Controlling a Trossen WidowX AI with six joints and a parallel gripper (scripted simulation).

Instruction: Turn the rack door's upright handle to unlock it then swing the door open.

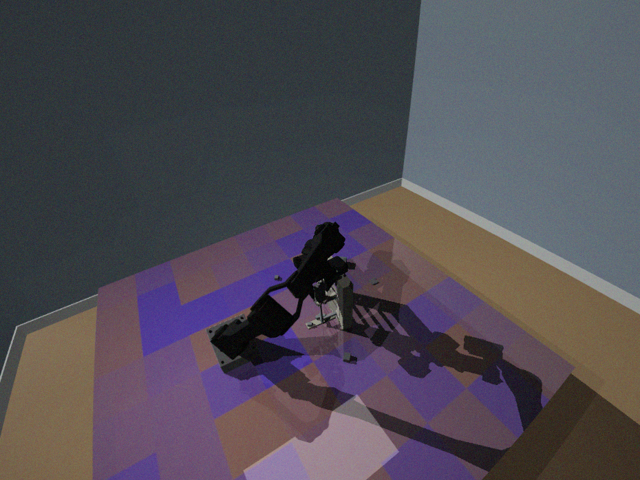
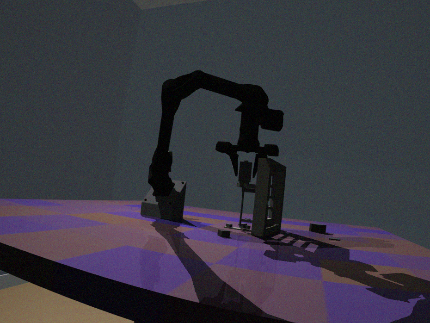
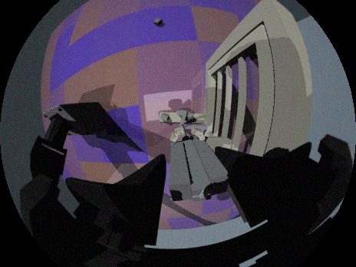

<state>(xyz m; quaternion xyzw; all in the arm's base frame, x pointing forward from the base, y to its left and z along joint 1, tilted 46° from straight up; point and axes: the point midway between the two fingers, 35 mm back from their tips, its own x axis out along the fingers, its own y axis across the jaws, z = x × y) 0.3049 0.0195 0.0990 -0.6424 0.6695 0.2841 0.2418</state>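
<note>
My gripper tip is now 30 mm above the upright handle and 10 mm to the right of it. Also, from my gripper tip: tiny cube: 300 mm to the left, 150 mm below, 40 mm behind; then flat tile: 280 mm ahead, 160 mm below, 60 mm to the left.
</note>
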